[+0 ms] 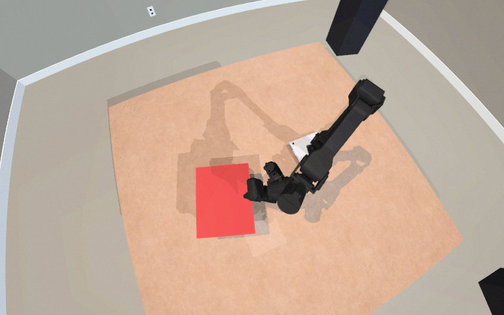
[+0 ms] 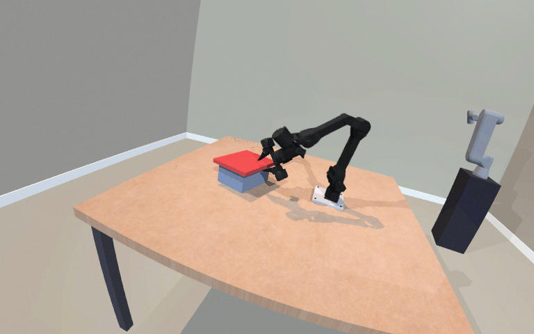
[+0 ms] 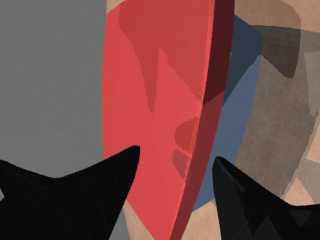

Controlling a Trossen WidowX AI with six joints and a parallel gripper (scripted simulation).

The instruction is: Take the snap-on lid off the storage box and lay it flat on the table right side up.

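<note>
My gripper tip is 8 cm short of the red lid, 1 cm to the left of it and 1 cm above it. The rest, counted from my gripper tip: blue-grey storage box: 8 cm ahead, 1 cm to the right, 6 cm below.
</note>
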